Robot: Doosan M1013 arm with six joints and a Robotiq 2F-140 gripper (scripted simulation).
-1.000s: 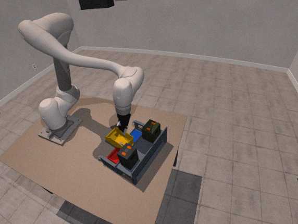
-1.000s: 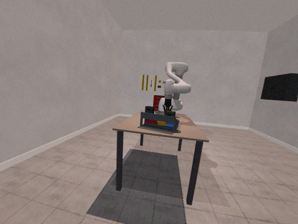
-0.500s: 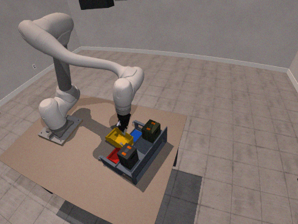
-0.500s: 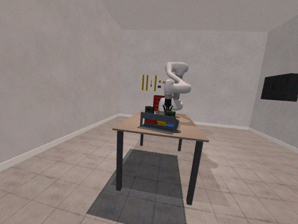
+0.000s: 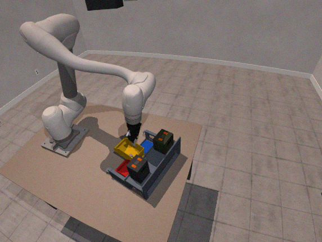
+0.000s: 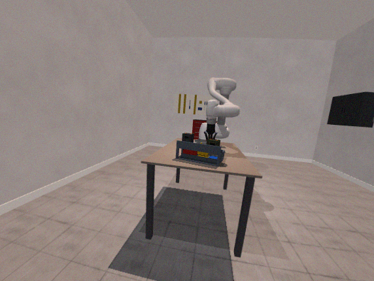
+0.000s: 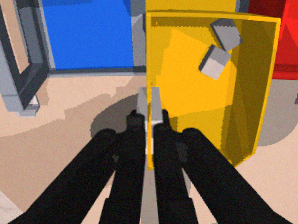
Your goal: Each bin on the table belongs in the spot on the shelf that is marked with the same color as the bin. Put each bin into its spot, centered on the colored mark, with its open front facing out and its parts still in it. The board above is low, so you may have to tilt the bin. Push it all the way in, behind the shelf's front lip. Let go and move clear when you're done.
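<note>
The yellow bin is 5 cm to the right of my hand, 4 cm below it and 2 cm behind it. Round my hand: red bin (17 cm to the right, 7 cm below, 5 cm ahead); grey shelf (18 cm ahead, 8 cm to the right, 1 cm below).
</note>
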